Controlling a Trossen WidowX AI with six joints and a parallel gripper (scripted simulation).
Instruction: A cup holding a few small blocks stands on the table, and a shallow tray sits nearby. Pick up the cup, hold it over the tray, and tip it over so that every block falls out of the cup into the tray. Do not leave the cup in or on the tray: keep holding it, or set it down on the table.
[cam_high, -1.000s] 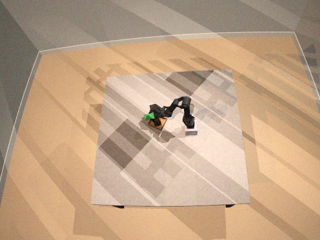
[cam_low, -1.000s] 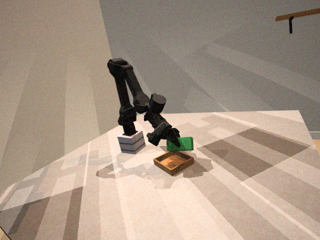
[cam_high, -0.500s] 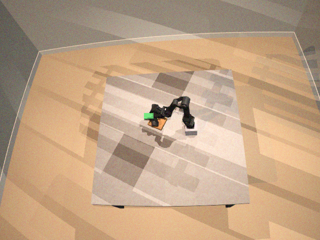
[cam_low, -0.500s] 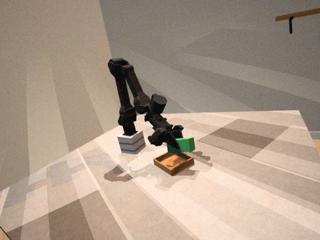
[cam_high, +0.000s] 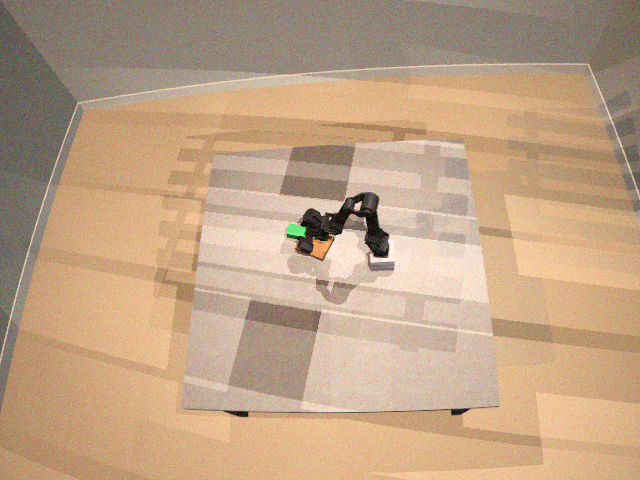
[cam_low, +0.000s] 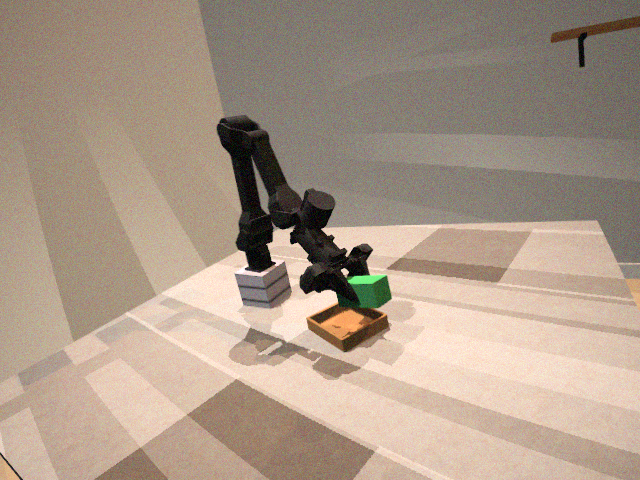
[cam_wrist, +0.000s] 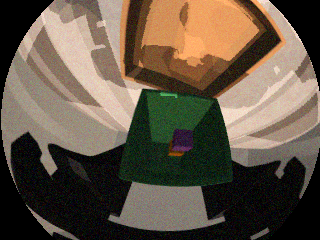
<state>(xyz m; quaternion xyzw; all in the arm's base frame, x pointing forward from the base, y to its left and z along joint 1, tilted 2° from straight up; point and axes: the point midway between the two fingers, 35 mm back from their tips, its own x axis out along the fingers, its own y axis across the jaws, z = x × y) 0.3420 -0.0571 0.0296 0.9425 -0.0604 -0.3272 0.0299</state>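
The purple block lies 10 mm to the left of my gripper tip. Round my gripper tip: orange block (30 mm ahead, 10 mm to the left); green cup (20 mm ahead, 10 mm above); red block (20 mm ahead, 10 mm to the left).
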